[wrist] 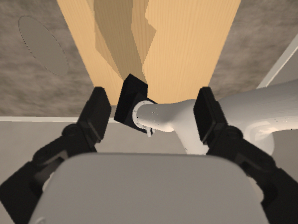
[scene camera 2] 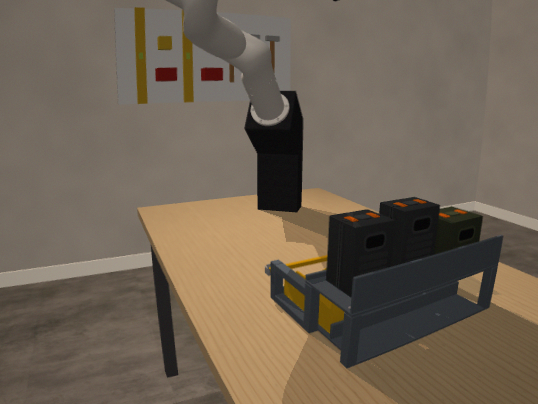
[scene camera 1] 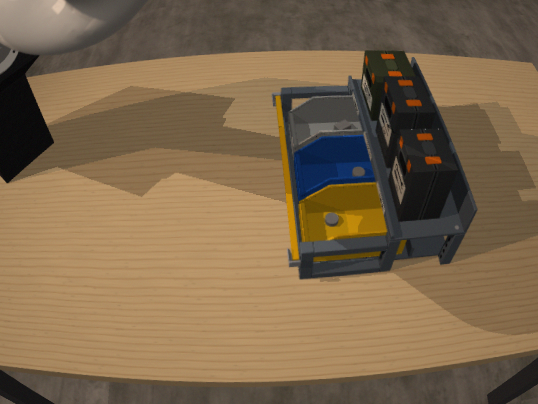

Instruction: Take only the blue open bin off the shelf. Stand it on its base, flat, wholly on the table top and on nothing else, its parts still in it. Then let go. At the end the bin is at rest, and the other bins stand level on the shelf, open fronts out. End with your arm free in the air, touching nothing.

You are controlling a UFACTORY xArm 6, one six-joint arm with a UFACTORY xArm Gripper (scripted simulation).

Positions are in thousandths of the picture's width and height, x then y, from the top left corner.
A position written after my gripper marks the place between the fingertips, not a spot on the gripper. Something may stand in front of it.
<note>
In view: my gripper (wrist: 508, 440), a blue open bin (scene camera 1: 612, 387), a yellow bin (scene camera 1: 664, 509), a grey bin (scene camera 1: 592, 281), a yellow rail (scene camera 1: 540, 519) and a dark green case (scene camera 2: 849, 563).
The yellow bin also shows in scene camera 2 (scene camera 2: 611, 774). The wrist view misses the blue open bin: it is out of frame. The wrist view does not show the yellow bin: it is out of frame.
</note>
